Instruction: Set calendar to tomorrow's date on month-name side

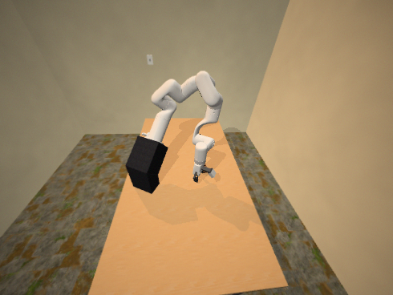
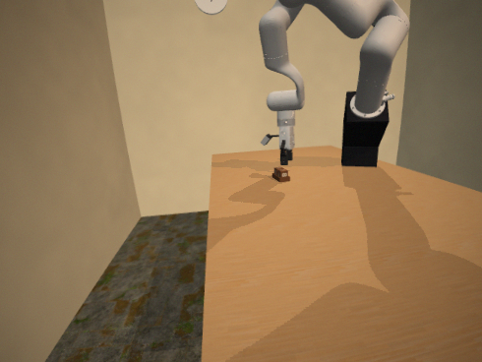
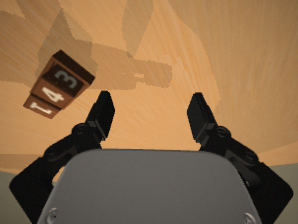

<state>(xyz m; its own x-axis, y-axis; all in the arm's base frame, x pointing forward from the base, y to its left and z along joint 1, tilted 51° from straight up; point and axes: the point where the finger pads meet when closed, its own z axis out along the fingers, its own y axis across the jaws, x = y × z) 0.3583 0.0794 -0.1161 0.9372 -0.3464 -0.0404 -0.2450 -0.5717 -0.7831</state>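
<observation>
The brown digit cube is 100 mm to the left of my hand, 30 mm ahead of it and 20 mm below it.
</observation>
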